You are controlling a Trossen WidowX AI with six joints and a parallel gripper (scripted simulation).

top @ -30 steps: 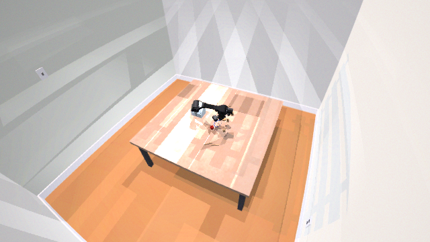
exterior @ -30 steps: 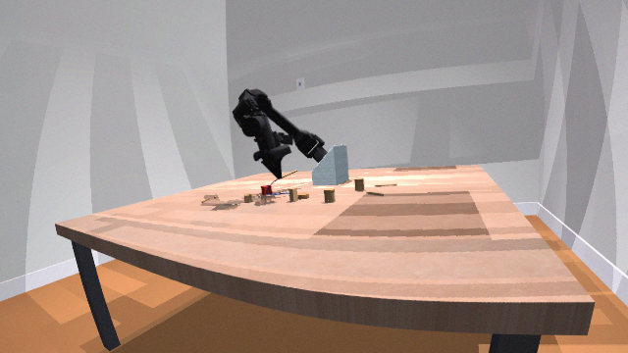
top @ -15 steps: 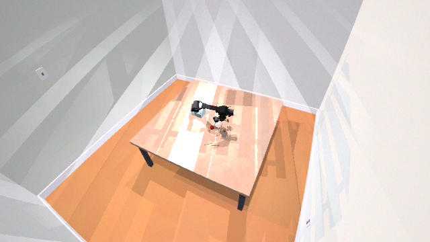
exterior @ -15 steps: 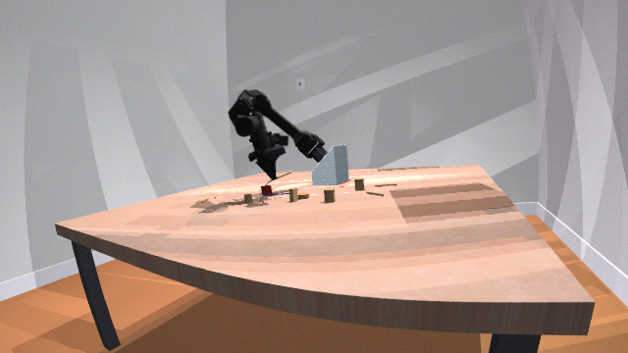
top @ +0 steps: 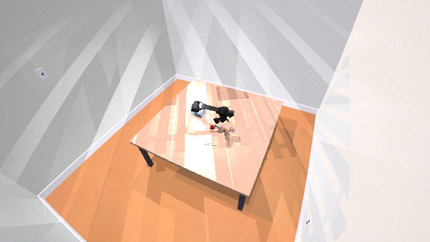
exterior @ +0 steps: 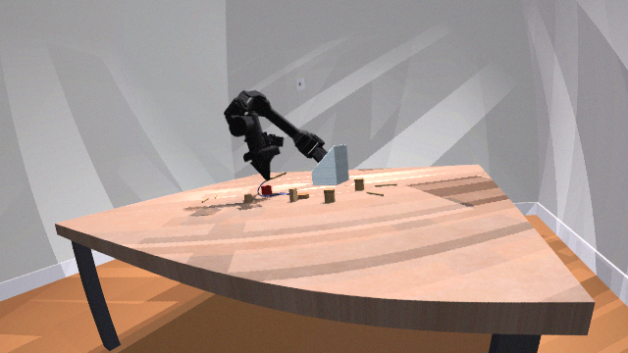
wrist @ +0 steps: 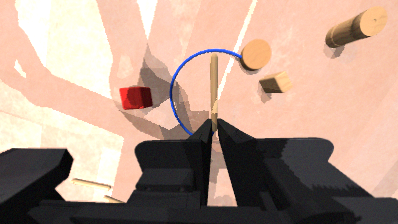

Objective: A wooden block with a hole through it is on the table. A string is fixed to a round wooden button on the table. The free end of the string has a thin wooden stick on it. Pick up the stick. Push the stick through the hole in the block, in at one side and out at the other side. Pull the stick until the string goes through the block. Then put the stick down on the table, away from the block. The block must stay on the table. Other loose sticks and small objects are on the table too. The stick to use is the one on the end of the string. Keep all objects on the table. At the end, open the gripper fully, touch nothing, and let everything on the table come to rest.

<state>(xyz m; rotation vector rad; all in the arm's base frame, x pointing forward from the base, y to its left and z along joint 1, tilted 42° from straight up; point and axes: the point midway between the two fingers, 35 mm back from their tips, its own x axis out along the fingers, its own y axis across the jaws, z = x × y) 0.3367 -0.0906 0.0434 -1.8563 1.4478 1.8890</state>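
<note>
My gripper tip is 60 mm to the left of the small wooden piece, 50 mm above it and 40 mm short of it. The rest, counted from my gripper tip: thin wooden stick: 10 mm to the left, 10 mm behind; round wooden button: 100 mm to the left, 50 mm below, 20 mm behind; red block: 90 mm behind, 60 mm to the right, 50 mm below.
</note>
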